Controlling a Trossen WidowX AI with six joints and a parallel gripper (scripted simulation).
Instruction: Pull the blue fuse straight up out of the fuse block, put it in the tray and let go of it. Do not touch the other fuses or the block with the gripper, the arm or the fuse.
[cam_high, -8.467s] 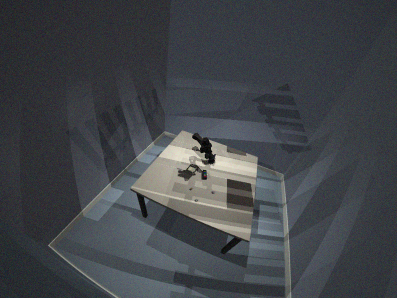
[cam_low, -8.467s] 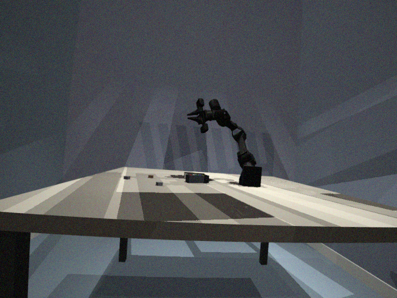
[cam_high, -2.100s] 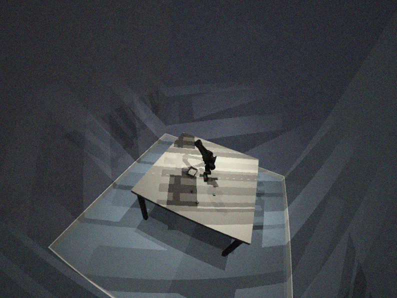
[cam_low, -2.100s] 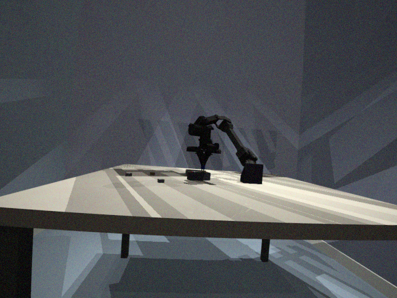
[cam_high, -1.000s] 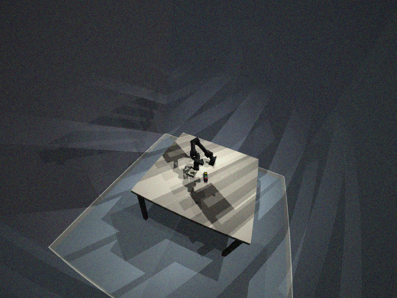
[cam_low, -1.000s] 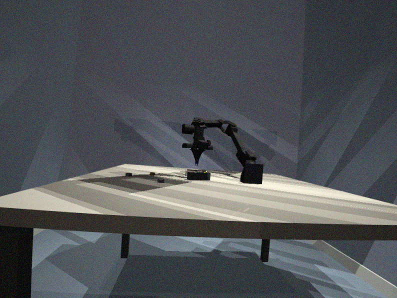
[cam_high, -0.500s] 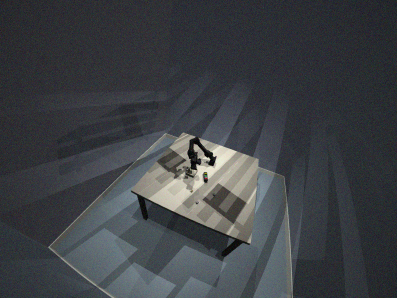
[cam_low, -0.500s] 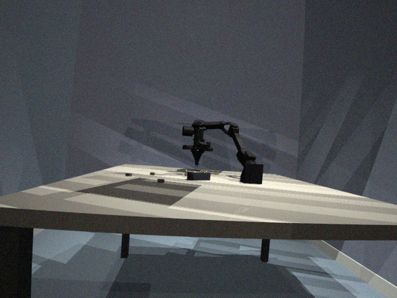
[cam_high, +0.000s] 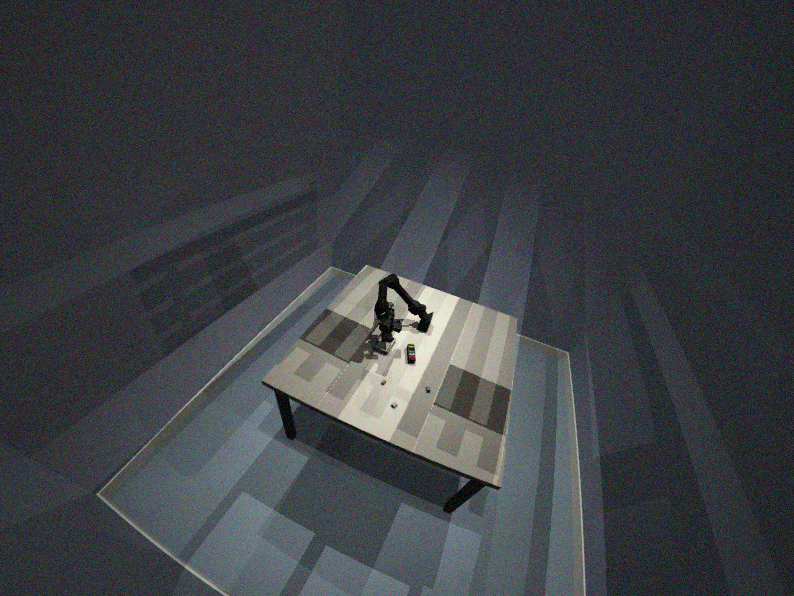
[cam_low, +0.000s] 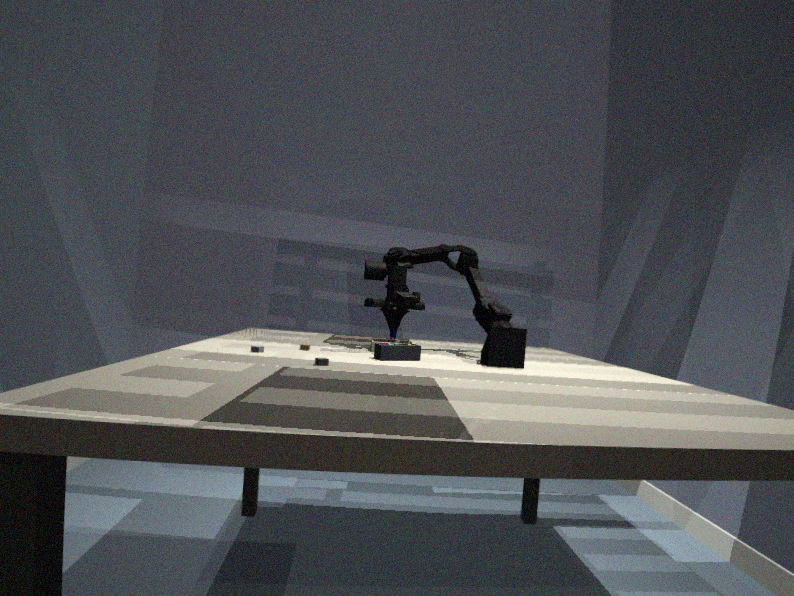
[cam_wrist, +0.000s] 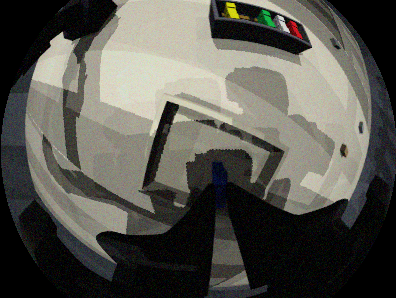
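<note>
Now: the blue fuse 10 mm below my gripper tip. Also, from my gripper tip: yellow fuse (20 mm behind, 160 mm to the left, 30 mm below); then green fuse (20 mm ahead, 180 mm to the left, 30 mm below); then tray (60 mm below).
</note>
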